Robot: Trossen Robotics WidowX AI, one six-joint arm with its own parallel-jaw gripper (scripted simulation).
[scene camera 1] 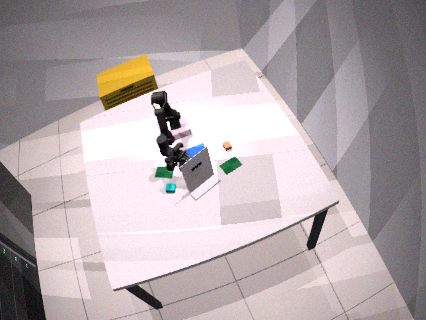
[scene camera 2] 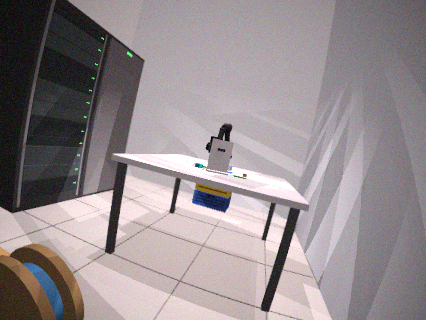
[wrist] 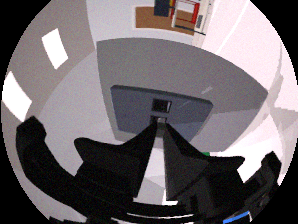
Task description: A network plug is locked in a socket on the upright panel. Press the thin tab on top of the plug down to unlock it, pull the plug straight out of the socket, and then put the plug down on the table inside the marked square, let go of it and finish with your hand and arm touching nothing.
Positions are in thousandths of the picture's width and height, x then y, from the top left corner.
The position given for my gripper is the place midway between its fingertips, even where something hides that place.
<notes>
In view: my gripper (wrist: 539,560) and an upright grey panel (scene camera 1: 466,545).
The upright grey panel is seen too in scene camera 2 (scene camera 2: 518,480) and in the wrist view (wrist: 706,453).
</notes>
